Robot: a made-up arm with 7 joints.
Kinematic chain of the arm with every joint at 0, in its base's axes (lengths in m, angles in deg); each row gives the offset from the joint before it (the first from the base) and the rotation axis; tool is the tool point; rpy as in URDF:
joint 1: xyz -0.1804 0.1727 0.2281 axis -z
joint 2: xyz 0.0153 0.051 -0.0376 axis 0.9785 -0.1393 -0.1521
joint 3: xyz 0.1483 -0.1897 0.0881 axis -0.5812 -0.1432 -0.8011
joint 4: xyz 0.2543 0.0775 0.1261 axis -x
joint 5: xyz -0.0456 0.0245 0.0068 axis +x
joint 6: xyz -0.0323 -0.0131 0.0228 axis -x
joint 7: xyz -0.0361 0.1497 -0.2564 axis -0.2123 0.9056 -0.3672
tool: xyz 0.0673 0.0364 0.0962 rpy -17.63 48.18 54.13
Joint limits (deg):
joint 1: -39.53..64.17
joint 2: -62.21..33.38
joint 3: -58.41..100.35
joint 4: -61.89..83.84
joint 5: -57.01..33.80
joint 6: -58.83..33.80
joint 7: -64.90..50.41
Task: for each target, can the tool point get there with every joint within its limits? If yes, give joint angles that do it. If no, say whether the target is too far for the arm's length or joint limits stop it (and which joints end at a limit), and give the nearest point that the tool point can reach.
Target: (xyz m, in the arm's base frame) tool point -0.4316 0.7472 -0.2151
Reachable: no: joint limits stop it (at a limit: joint 1, joint 2, joint 6, joint 7) | nearest point -0.2612 0.6347 0.0661 | short by 0.347 m
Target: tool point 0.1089 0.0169 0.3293
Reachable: yes | joints 15.73 -52.66 23.02 72.80 -49.87 -43.33 -43.88
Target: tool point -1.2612 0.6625 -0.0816
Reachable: no: too far | nearest point -0.4053 0.6008 0.2028 | short by 0.904 m
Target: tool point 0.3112 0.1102 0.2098
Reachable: yes | joints -2.59 1.76 44.48 -14.20 -26.21 -5.39 5.84
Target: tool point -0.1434 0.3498 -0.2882
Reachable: no: joint limits stop it (at a limit: joint 1, joint 2, joint 6, joint 7) | nearest point -0.1120 0.4536 0.0124 | short by 0.320 m
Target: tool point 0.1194 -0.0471 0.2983
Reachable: yes | joints 44.38 18.64 29.49 4.62 -7.03 -27.81 -55.50
